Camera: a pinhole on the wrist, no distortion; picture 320 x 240 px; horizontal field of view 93.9 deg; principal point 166.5 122.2 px. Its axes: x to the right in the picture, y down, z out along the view. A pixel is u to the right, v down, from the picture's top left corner.
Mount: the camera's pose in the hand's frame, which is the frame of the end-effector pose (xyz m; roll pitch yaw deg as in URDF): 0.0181 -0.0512 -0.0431 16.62 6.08 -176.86
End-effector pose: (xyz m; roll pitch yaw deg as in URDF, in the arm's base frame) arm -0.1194 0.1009 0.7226 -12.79 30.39 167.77
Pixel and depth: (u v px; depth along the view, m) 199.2 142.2 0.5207
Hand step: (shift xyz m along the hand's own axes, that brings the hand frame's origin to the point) -0.1544 0.0216 0.4608
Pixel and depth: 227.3 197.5 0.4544
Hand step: -0.2135 -0.1534 0.4354
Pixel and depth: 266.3 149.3 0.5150
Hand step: -0.3815 -0.0152 0.4377
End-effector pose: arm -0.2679 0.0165 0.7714 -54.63 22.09 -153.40
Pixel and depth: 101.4 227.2 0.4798
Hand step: 0.1769 -0.2285 0.5321
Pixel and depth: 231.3 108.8 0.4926
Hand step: -0.2526 0.1174 0.3911
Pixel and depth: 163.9 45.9 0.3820
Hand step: -0.0243 0.2430 0.2661
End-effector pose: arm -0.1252 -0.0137 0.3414 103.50 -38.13 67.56
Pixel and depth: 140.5 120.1 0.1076
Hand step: 0.0241 -0.0186 0.0610
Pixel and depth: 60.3 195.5 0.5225
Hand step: 0.3313 -0.1303 0.5670
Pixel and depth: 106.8 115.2 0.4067
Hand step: 0.1314 0.0898 0.3562
